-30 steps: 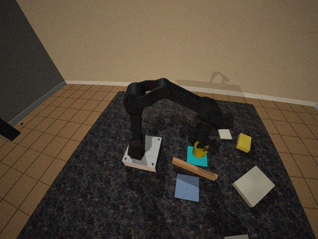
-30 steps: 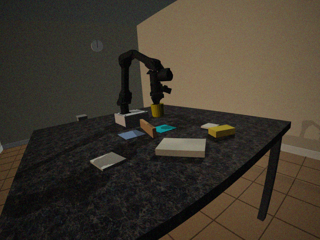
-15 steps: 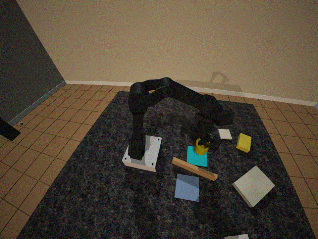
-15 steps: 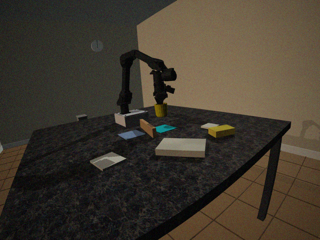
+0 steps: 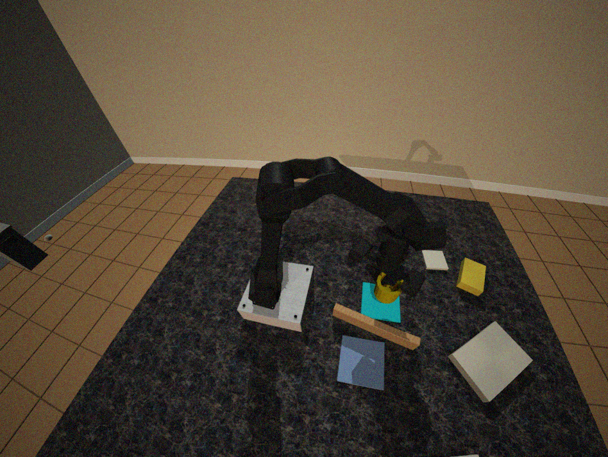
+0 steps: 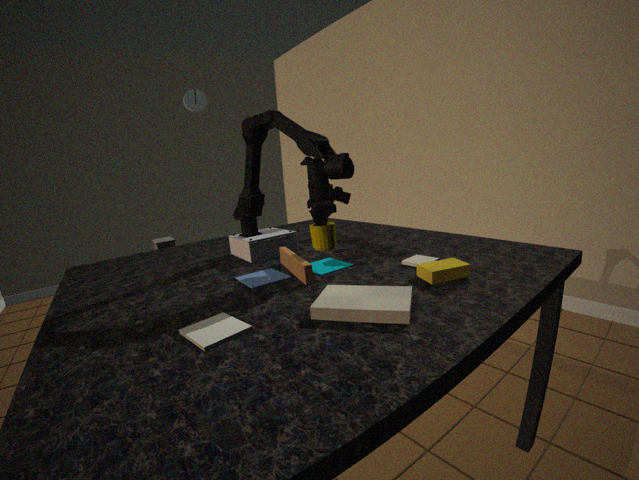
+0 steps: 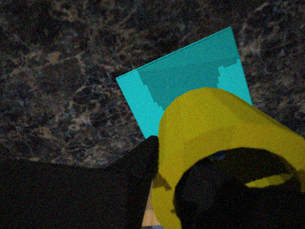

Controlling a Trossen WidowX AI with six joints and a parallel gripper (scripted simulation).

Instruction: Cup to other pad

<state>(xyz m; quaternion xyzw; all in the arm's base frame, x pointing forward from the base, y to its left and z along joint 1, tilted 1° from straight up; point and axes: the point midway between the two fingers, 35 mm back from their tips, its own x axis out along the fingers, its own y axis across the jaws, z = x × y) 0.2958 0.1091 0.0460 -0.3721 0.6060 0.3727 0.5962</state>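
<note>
My gripper tip is now 10 mm short of the wooden block, 100 mm to the left of it and 70 mm above it. Also, from my gripper tip: yellow cup 20 mm ahead, 10 mm to the right; grey-blue pad 10 mm behind, 190 mm to the right, 90 mm below; white slab 320 mm ahead, 120 mm to the right, 70 mm below.
</note>
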